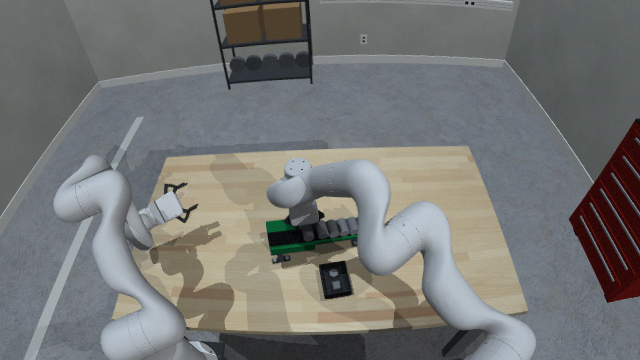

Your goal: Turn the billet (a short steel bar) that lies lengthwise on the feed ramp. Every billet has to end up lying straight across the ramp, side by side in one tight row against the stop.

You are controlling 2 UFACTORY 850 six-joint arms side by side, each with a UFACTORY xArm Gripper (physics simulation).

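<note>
The green feed ramp (294, 249) with a dark bed stands mid-table. Several grey billets (343, 227) lie across it side by side toward its right part; the arm hides the ramp's right end and the stop. One more billet (308, 235) lies roughly across the bed to the left of the row, with a small gap to it. My right gripper (307, 229) points down over the ramp and appears shut on this billet; its fingertips are mostly hidden by the gripper body. My left gripper (192, 195) is open and empty over the table's left part, well away from the ramp.
A small black tray (327, 295) with two light pieces inside lies in front of the ramp on the wooden table (425, 170). My right arm passes over the ramp's right end. A shelf rack (310, 50) and a red drawer cabinet (610, 215) stand beyond the table.
</note>
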